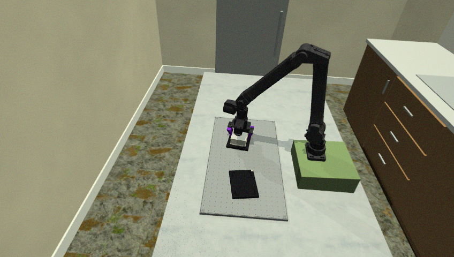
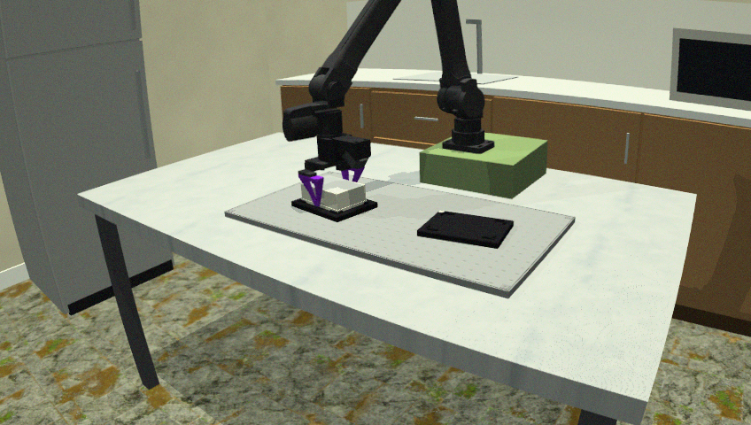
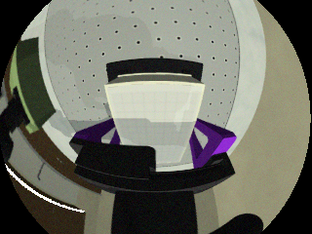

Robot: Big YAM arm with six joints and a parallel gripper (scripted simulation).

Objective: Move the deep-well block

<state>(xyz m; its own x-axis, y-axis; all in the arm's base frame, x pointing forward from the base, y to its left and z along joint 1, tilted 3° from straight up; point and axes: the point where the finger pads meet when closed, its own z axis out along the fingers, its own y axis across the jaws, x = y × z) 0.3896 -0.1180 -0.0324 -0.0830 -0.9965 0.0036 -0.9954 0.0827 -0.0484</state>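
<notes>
Right now my hand is 10 mm below the white deep-well block.
</notes>
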